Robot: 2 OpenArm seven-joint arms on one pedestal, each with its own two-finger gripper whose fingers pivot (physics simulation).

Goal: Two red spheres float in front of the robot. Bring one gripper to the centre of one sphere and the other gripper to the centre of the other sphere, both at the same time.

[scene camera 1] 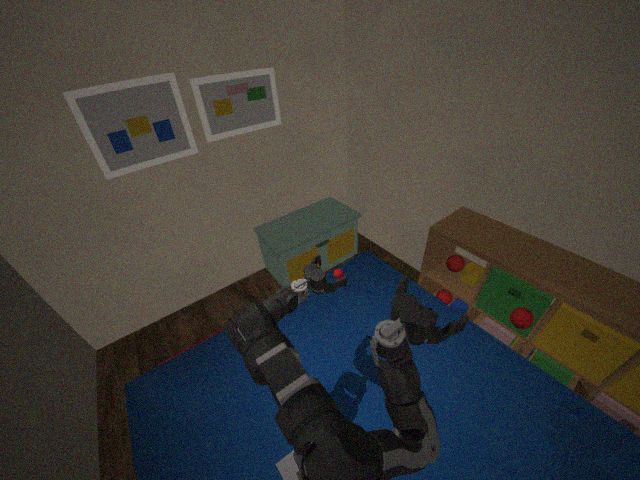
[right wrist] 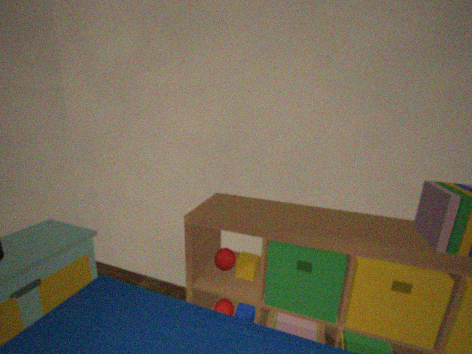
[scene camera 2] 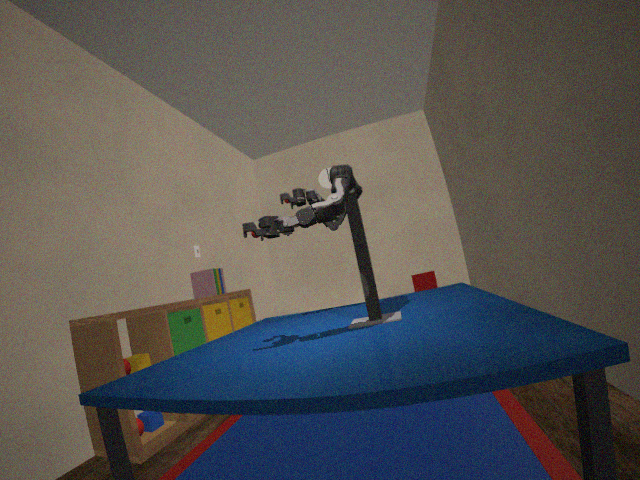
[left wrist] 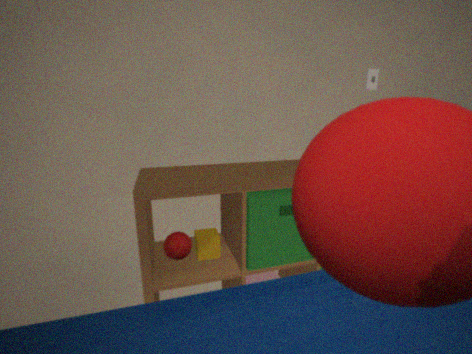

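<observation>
One red sphere (scene camera 1: 338, 273) (scene camera 2: 253, 234) (left wrist: 395, 200) floats at the fingertips of my open left gripper (scene camera 1: 330, 271) (scene camera 2: 252, 236). It fills much of the right side of the left wrist view. The other red sphere (scene camera 1: 522, 317) (scene camera 2: 286, 200) shows in scene camera 1 in front of the green bin, clearly to the right of my open right gripper (scene camera 1: 434, 295) (scene camera 2: 286, 203). In scene camera 2 it overlaps that gripper's fingers, so its depth there is hard to tell. This sphere does not show in the right wrist view. Both grippers are empty; their fingers do not show in the wrist views.
A blue table (scene camera 1: 491, 403) (scene camera 2: 361, 372) lies below the arms. A wooden shelf (scene camera 1: 516, 232) (scene camera 2: 155, 307) (left wrist: 215, 180) (right wrist: 300, 215) holds bins, blocks and other red balls (scene camera 1: 455, 263) (left wrist: 178, 245) (right wrist: 225, 259). A green cabinet (scene camera 1: 305, 219) (right wrist: 50, 240) stands by the wall.
</observation>
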